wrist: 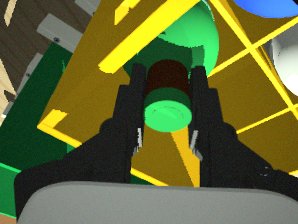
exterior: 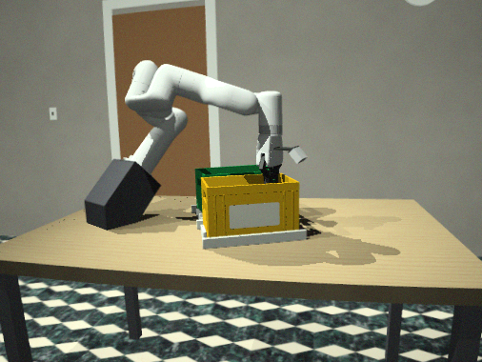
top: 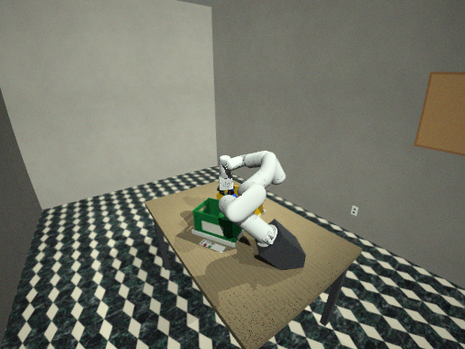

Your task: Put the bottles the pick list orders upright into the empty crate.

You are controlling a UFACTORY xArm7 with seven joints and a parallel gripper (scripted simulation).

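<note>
The blue-capped bottle is 70 mm to the right of my hand, 70 mm below it and 60 mm ahead of it. Round my hand: green-capped bottle: 150 mm behind, 70 mm to the left, 70 mm below; then yellow crate: 90 mm to the right, 70 mm below, 40 mm behind; then white-topped bottle: 120 mm to the right, 70 mm below, 20 mm behind.
</note>
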